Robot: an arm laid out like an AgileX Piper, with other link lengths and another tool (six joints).
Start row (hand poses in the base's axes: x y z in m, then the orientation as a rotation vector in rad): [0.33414 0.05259 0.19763 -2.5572 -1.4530 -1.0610]
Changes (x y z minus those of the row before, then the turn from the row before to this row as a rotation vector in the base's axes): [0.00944 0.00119 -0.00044 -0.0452 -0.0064 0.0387]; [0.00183 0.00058 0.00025 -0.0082 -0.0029 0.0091]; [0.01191 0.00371 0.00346 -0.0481 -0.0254 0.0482]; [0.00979 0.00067 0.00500 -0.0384 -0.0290 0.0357]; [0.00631 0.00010 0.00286 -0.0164 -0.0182 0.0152]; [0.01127 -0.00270 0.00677 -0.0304 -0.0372 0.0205]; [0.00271 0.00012 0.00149 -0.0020 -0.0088 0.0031]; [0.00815 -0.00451 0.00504 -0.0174 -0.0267 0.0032]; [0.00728 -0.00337 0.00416 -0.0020 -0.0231 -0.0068]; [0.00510 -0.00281 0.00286 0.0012 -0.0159 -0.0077]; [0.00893 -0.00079 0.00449 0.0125 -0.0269 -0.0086]
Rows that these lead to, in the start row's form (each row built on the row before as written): [0.34358 0.05378 0.19719 2.5275 1.5273 1.0364]; [0.34541 0.05436 0.19744 2.5149 1.5405 1.0322]; [0.35732 0.05807 0.20090 2.4353 1.6067 1.0158]; [0.36711 0.05874 0.20590 2.3646 1.6506 1.0107]; [0.37342 0.05884 0.20876 2.3291 1.6666 1.0142]; [0.38469 0.05614 0.21553 2.2647 1.6836 1.0221]; [0.38740 0.05626 0.21702 2.2537 1.6845 1.0290]; [0.39555 0.05175 0.22206 2.2173 1.6805 1.0364]; [0.40283 0.04838 0.22622 2.1997 1.6627 1.0541]; [0.40793 0.04557 0.22908 2.1909 1.6461 1.0681]; [0.41686 0.04478 0.23357 2.1796 1.6217 1.1036]
